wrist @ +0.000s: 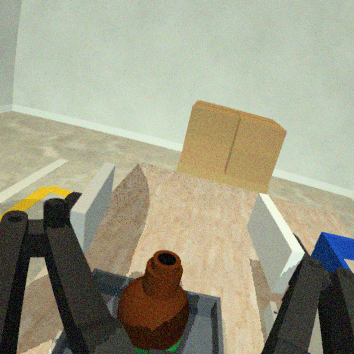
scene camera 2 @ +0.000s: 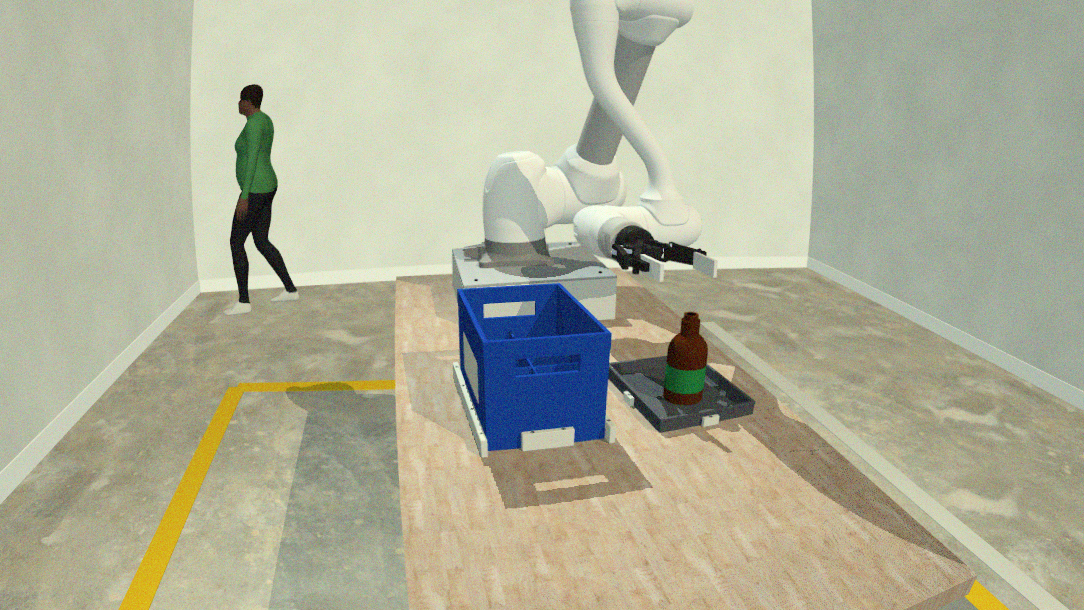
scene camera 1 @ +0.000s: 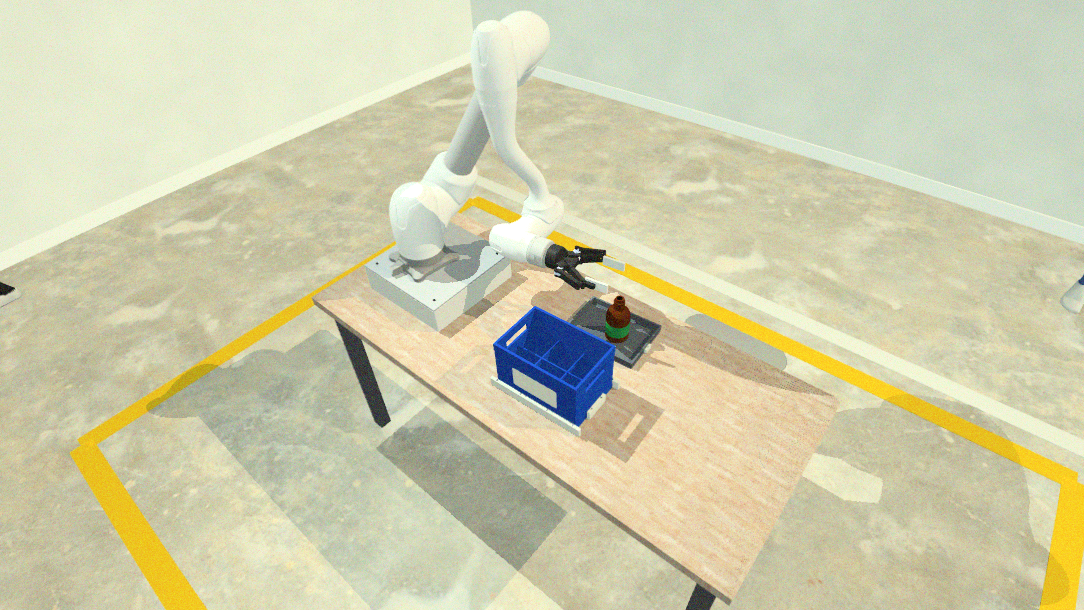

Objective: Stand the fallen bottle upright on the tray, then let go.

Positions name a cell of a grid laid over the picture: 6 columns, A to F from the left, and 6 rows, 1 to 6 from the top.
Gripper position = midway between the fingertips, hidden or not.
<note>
I see my gripper (scene camera 2: D3) and a brown bottle (scene camera 1: D4).
My gripper is seen too in the wrist view (wrist: D4) and in scene camera 1 (scene camera 1: D3).
</note>
